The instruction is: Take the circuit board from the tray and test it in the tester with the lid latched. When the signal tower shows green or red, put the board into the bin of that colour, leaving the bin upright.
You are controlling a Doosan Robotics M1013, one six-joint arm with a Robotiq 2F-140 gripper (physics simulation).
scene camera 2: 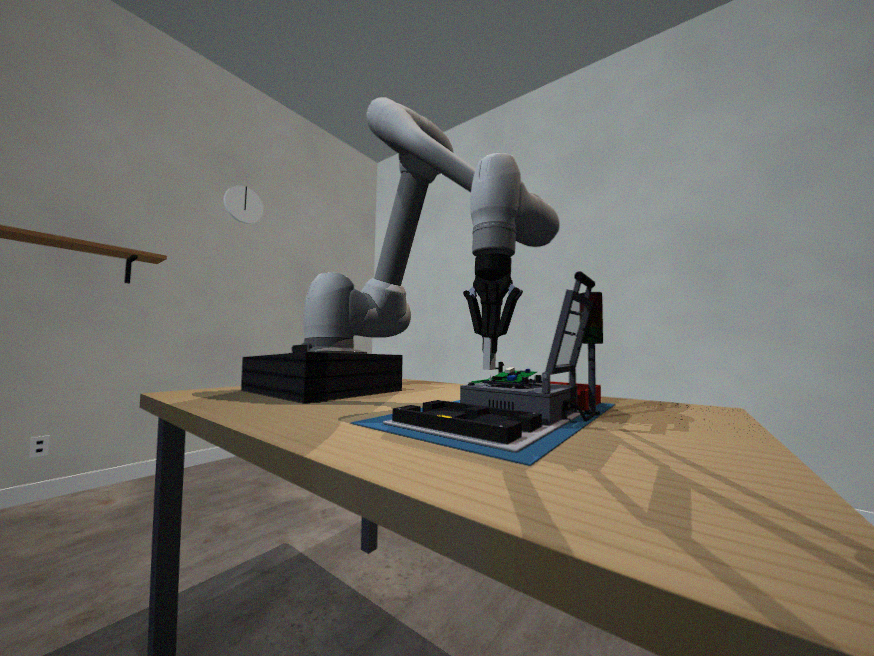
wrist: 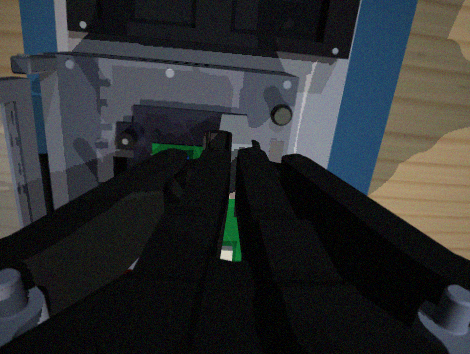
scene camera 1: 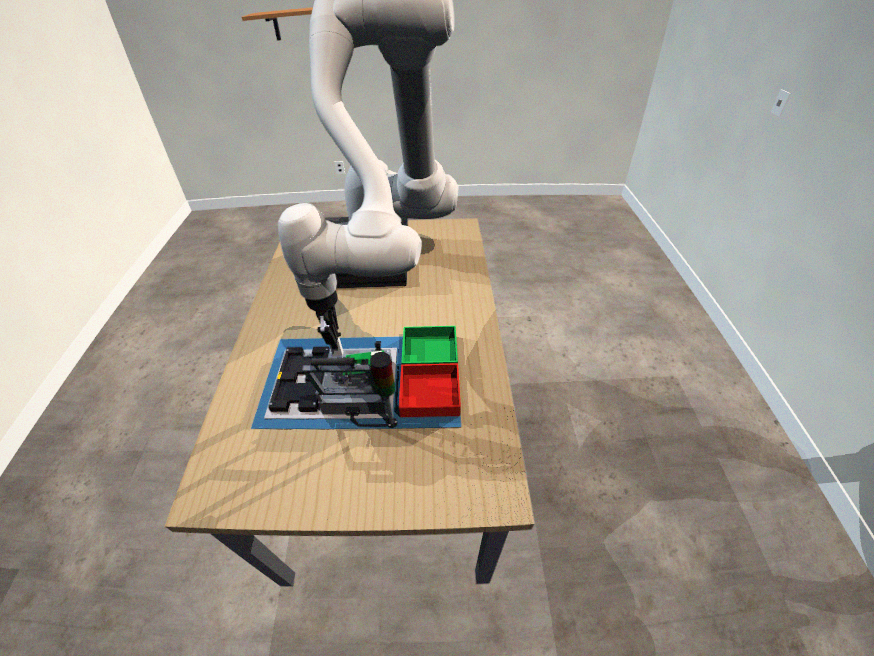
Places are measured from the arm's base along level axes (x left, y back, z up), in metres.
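Pixels of known places: gripper, fingertip midpoint: [scene camera 2: 488,369] [wrist: 233,135] [scene camera 1: 338,353].
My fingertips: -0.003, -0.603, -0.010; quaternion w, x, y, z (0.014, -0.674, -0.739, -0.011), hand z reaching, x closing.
Note:
Behind a point stands the place of what it marks, as x, y, z.
My gripper [scene camera 1: 340,350] {-0.003, -0.603, -0.010} [scene camera 2: 489,363] {-0.003, -0.603, -0.010} [wrist: 233,135] {-0.003, -0.603, -0.010} is shut and empty, pointing down just above the tester [scene camera 2: 494,401] {-0.040, -0.638, -0.067} [wrist: 172,87] {-0.023, -0.649, -0.044}. The green circuit board [scene camera 1: 358,358] {0.052, -0.604, -0.027} [scene camera 2: 511,376] {0.028, -0.638, -0.024} [wrist: 232,225] {0.072, -0.593, -0.025} lies on top of the tester, under the fingers; they hide much of it in the wrist view, and whether it is fully seated I cannot tell. The tester's lid [scene camera 2: 560,328] {-0.021, -0.757, 0.069} stands open, steeply raised. The black tray [scene camera 1: 292,395] {-0.130, -0.693, -0.086} [scene camera 2: 458,423] {-0.186, -0.662, -0.081} lies beside the tester. The signal tower [scene camera 1: 381,372] {0.158, -0.784, 0.137} [scene camera 2: 596,317] {0.138, -0.776, 0.100} shows red and green segments; I cannot tell whether any is lit.
The green bin [scene camera 1: 423,350] {0.223, -0.508, -0.097} and red bin [scene camera 1: 429,410] [scene camera 2: 593,395] stand upright beside the tester, on its tower side. A blue mat [scene camera 1: 262,418] {-0.202, -0.761, -0.101} [scene camera 2: 536,455] {-0.188, -0.786, -0.102} [wrist: 367,100] {-0.030, -0.478, -0.102} lies under the equipment on the wooden table [scene camera 1: 317,501] {0.001, -0.979, -0.104} [scene camera 2: 338,458] {-0.359, -0.609, -0.104}. The raised lid and tower stand close to my gripper.

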